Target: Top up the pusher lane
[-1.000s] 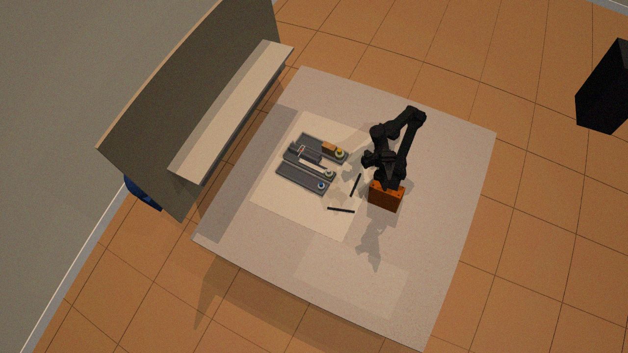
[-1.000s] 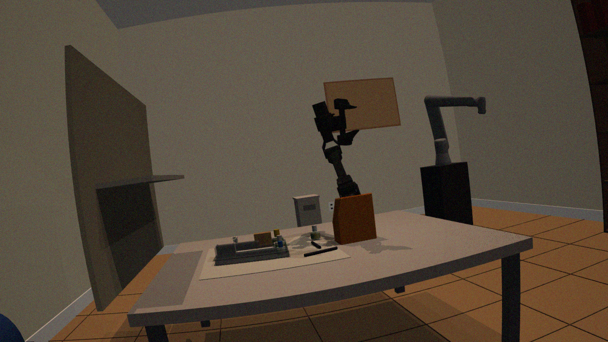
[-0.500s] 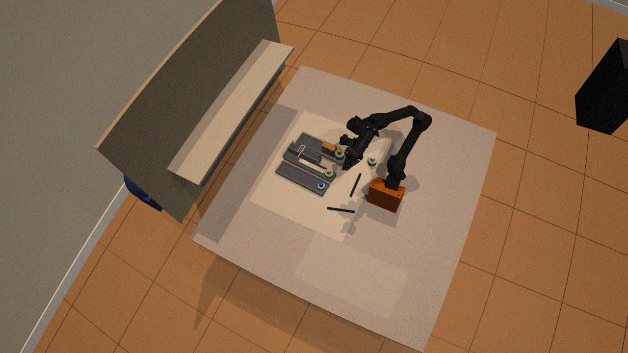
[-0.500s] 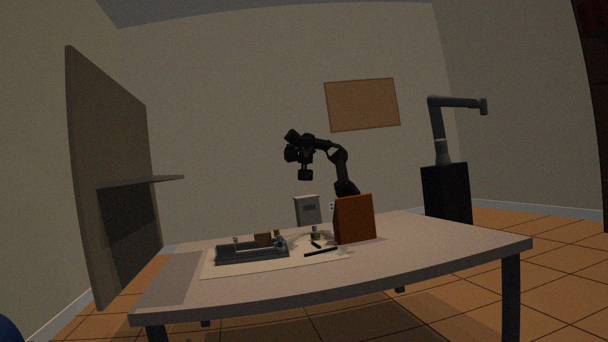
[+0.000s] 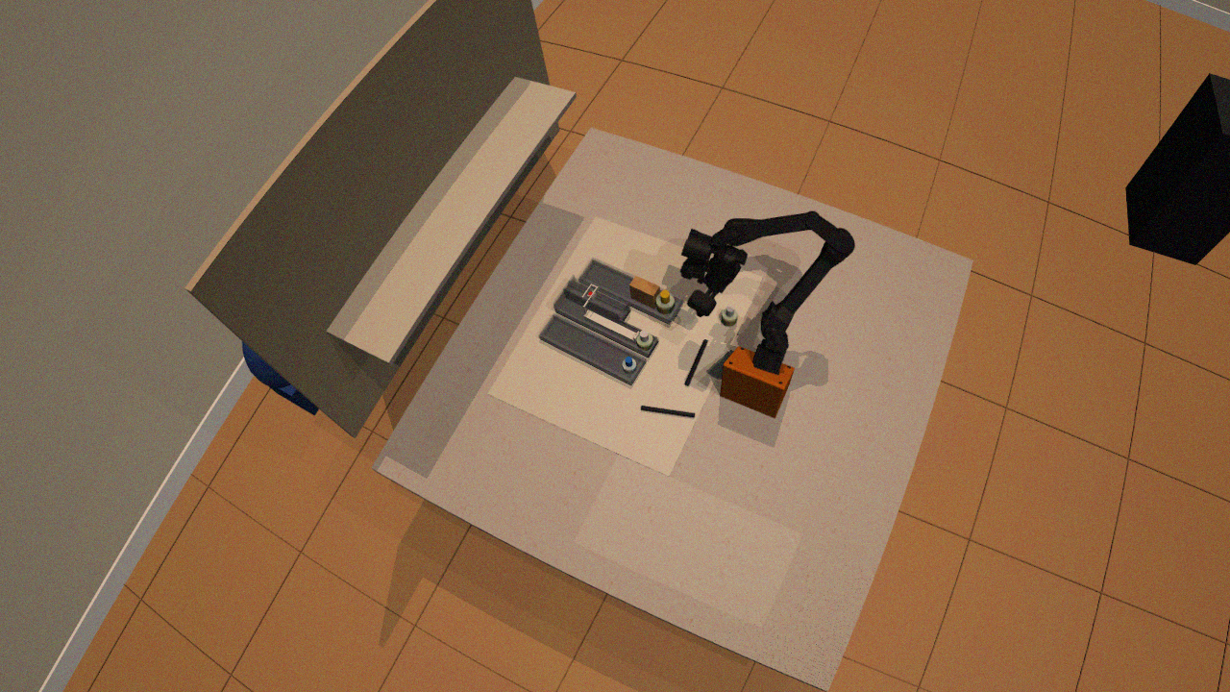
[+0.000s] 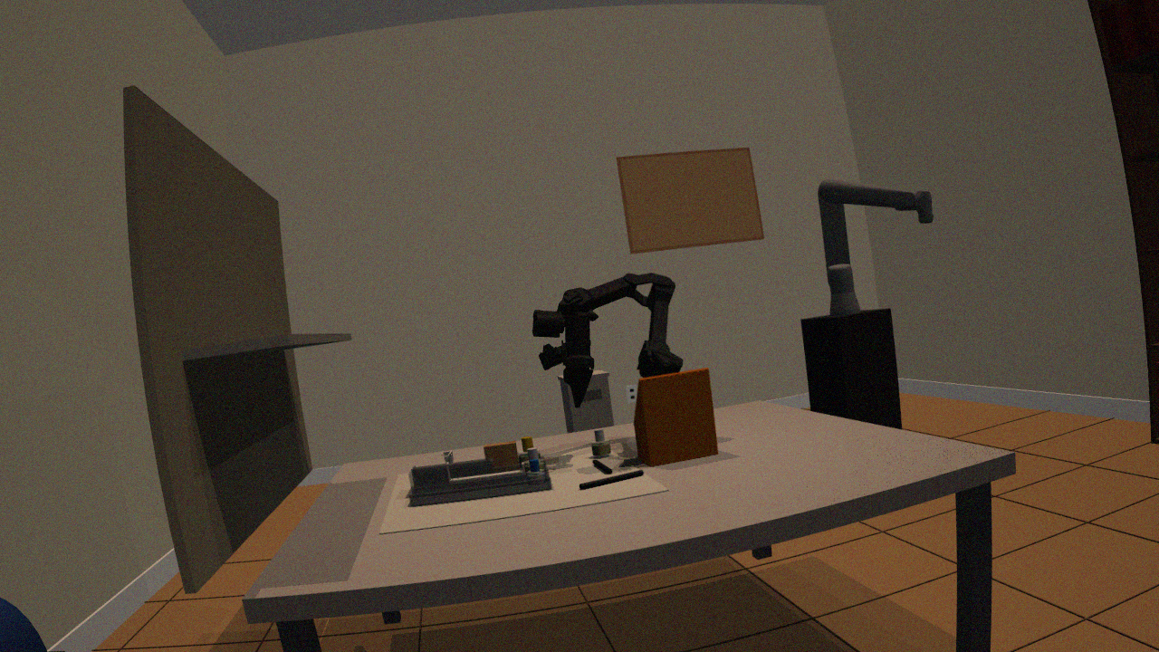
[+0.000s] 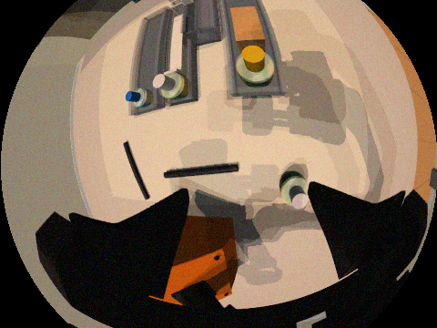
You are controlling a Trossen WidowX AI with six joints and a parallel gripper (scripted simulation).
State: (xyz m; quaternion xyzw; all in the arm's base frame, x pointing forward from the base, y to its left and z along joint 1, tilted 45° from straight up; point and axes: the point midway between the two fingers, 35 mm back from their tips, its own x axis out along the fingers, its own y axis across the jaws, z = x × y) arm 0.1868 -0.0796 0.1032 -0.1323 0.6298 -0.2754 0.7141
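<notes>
Right now my gripper tip is 20 cm short of the cream mat, 14 cm above it and 7 cm to the right of it. Also, from my gripper tip: shelf: 65 cm ahead, 23 cm above, 1 cm to the left.
</notes>
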